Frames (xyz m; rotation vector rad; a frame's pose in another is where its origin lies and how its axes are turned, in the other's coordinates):
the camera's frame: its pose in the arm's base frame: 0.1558 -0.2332 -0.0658 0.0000 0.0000 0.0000
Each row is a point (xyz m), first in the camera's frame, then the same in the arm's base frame.
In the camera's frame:
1: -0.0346 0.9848 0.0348
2: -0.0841 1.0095 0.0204
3: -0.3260 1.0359 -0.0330
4: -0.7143 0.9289 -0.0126
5: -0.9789 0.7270 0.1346
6: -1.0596 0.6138 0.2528
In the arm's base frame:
1: 0.1212 0.7516 -0.0310
2: 0.0717 0.7763 -0.0454
3: -0.1702 0.8027 -0.0988
4: -0.5585 0.6957 -0.0784
5: -0.8231 0.4938 0.0688
6: -0.9038 0.3806 0.1870

